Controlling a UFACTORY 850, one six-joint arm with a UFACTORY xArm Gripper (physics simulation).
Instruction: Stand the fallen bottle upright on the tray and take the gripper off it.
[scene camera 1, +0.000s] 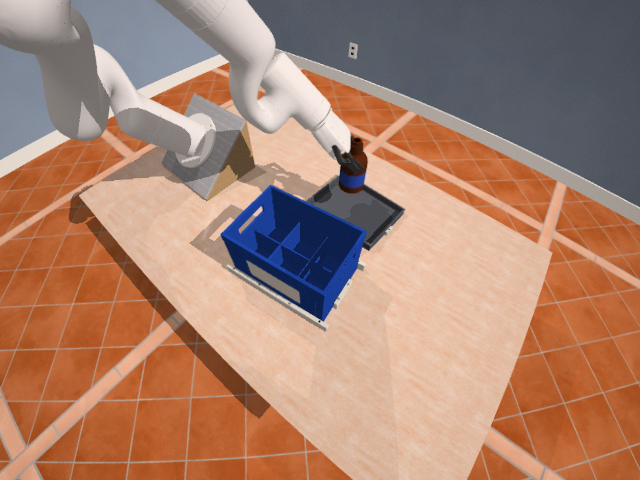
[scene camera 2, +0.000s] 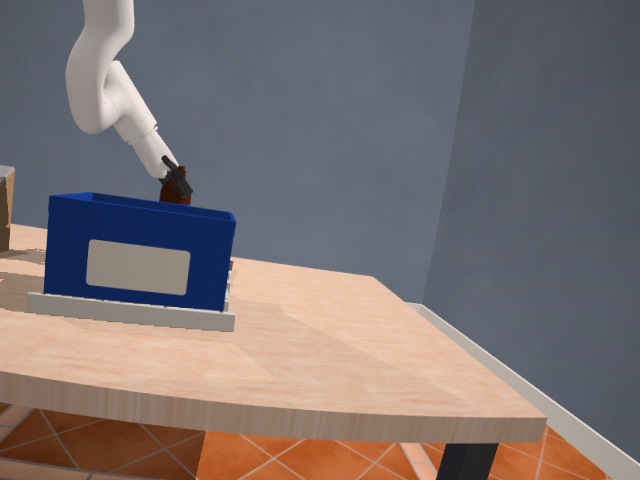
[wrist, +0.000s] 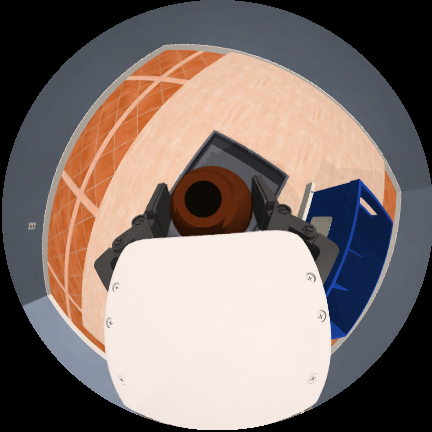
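Note:
A brown bottle (scene camera 1: 352, 179) (scene camera 2: 166, 194) (wrist: 235, 197) with a blue label stands about upright, its neck pointing up. Its base is over the back part of the dark grey tray (scene camera 1: 337, 204) (wrist: 250, 151). I cannot tell whether the base touches the tray floor. My gripper (scene camera 1: 353, 162) (scene camera 2: 178, 184) (wrist: 209, 191) comes in tilted from above and is shut on the bottle's upper body, one finger on each side. In scene camera 2 the blue crate hides the bottle's lower part and most of the tray.
A blue divided crate (scene camera 1: 273, 283) (scene camera 2: 138, 219) (wrist: 345, 200) stands in front of the tray, close beside it, with pale rails (scene camera 1: 279, 298) (scene camera 2: 129, 312) along its base. The arm's wedge-shaped mount (scene camera 1: 235, 165) stands at the back left of the table (scene camera 1: 449, 320).

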